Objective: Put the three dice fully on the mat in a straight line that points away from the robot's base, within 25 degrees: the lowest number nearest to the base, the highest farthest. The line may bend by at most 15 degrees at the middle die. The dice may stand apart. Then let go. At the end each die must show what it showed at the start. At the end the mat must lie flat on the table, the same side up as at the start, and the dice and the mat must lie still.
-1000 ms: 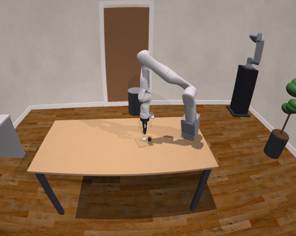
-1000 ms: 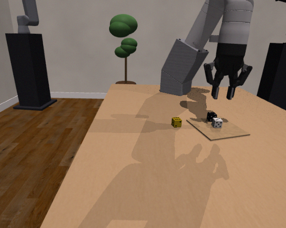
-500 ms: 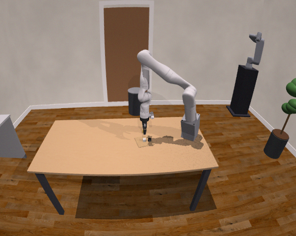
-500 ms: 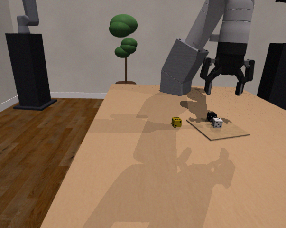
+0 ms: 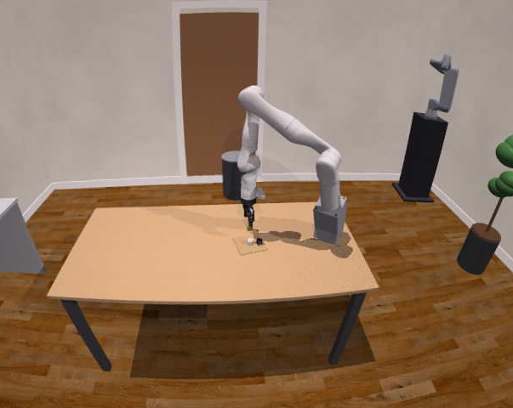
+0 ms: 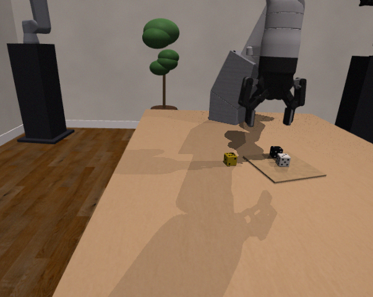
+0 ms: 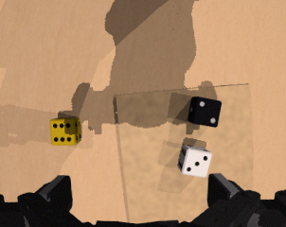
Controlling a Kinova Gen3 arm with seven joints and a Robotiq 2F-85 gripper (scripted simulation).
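Now: the yellow die 10 cm below my hand, 8 cm to the right of it and 1 cm behind it. The rest, counted from my hand: white die 9 cm below, 5 cm to the left, 1 cm behind; then tan mat 11 cm below, 5 cm to the left, 1 cm behind; then black die 9 cm below, 6 cm behind, 5 cm to the left.
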